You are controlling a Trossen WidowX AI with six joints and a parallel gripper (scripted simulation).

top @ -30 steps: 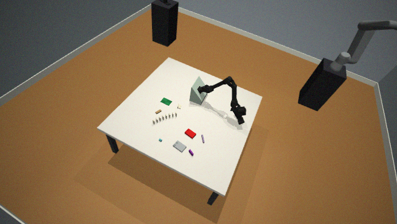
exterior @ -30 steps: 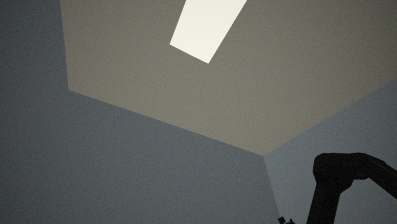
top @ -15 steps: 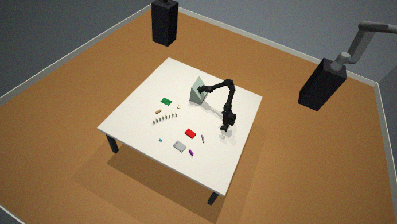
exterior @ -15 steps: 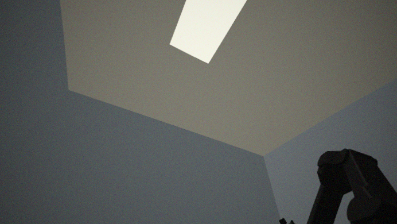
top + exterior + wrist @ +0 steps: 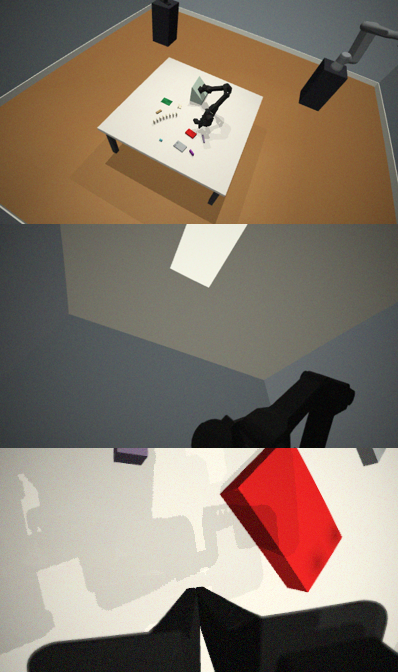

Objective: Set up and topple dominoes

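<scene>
The red block lies 8 cm ahead of my gripper tip, 4 cm to the right of it and 1 cm below it. Round my gripper tip: purple block (27 cm ahead, 5 cm to the left, 1 cm below); small teal cube (29 cm ahead, 26 cm to the right, 2 cm below); grey slab (26 cm ahead, 7 cm to the right, 2 cm below).
</scene>
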